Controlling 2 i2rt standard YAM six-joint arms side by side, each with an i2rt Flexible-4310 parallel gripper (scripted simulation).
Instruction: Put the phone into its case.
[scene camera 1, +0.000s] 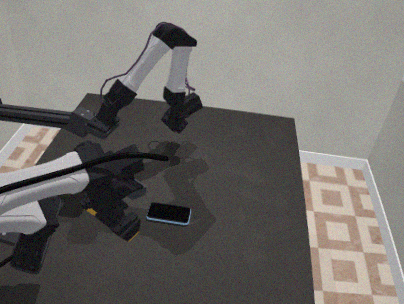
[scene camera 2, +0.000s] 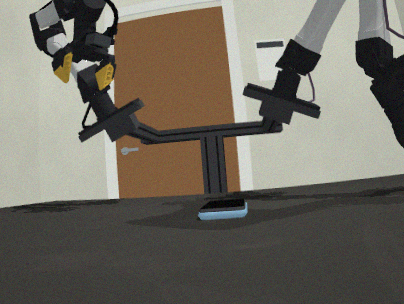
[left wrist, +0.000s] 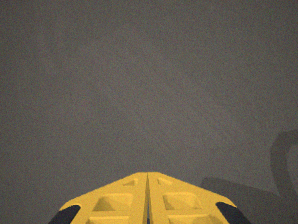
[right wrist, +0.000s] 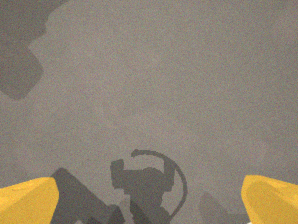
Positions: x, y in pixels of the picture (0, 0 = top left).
my right gripper: scene camera 1; scene camera 2; right wrist 149, 185; not seen in the left wrist view (out of frame)
same spot on my right gripper: (scene camera 1: 127, 227) = (scene camera 2: 58, 54)
